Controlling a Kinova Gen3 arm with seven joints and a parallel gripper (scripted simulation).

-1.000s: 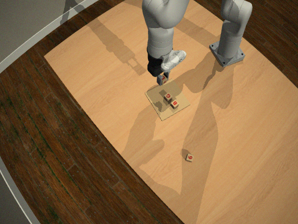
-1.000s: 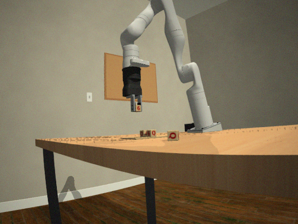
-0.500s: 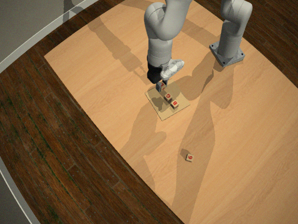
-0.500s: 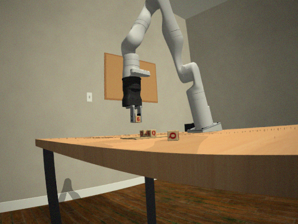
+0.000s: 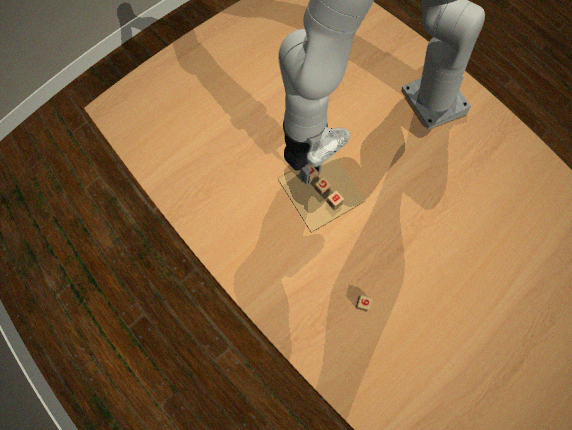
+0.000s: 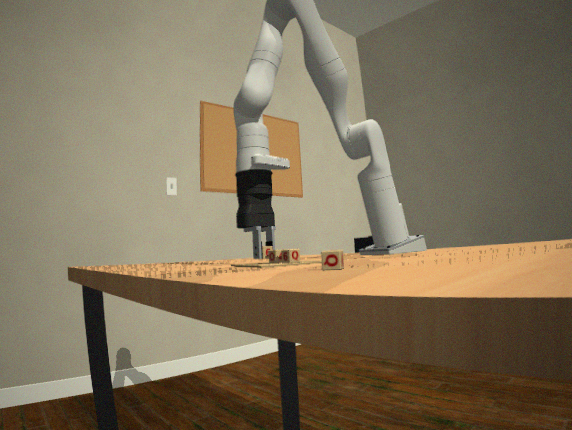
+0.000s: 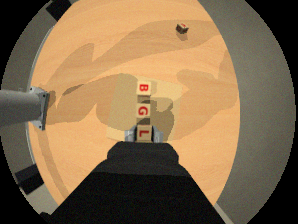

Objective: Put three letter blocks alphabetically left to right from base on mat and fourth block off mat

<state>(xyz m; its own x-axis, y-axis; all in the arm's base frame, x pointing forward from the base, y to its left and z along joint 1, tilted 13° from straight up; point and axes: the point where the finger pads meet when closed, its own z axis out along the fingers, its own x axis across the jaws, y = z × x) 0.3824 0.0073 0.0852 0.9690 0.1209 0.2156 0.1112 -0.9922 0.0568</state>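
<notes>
Right now my hand is 4 cm to the right of the tan mat, 3 cm above it and 1 cm past it. From my hand the other things lie so: block marked B 8 cm to the left, 1 cm below, 1 cm behind.
</notes>
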